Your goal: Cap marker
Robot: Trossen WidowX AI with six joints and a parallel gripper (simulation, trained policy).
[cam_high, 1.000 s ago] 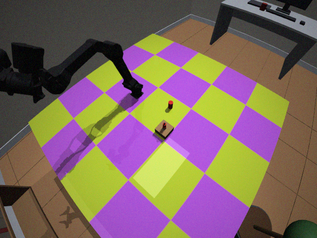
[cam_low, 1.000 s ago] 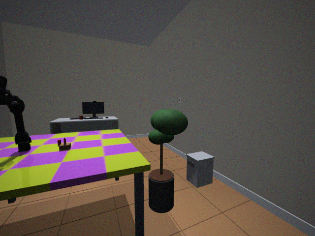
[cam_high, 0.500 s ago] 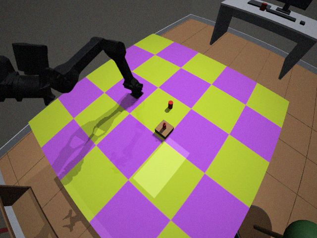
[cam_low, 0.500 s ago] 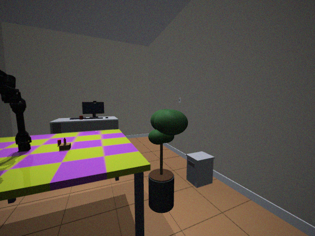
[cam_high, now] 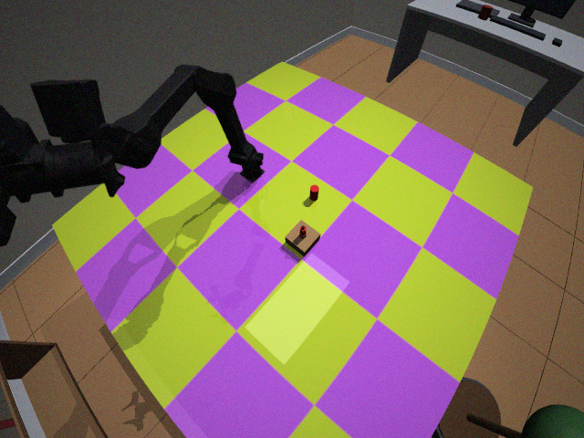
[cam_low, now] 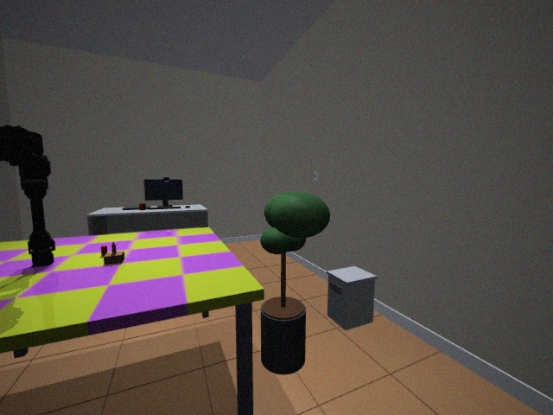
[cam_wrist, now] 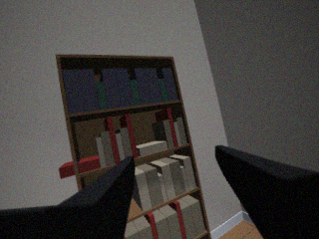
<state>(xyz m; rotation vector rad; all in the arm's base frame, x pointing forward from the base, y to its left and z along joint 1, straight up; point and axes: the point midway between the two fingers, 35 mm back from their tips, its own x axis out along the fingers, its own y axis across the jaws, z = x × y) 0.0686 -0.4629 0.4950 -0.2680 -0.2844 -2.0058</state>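
My gripper tip is now 18 cm short of the red cap, 55 cm to the right of it and 48 cm above it. From my gripper tip the other things lie so: brown holder block: 25 cm ahead, 41 cm to the left, 49 cm below.
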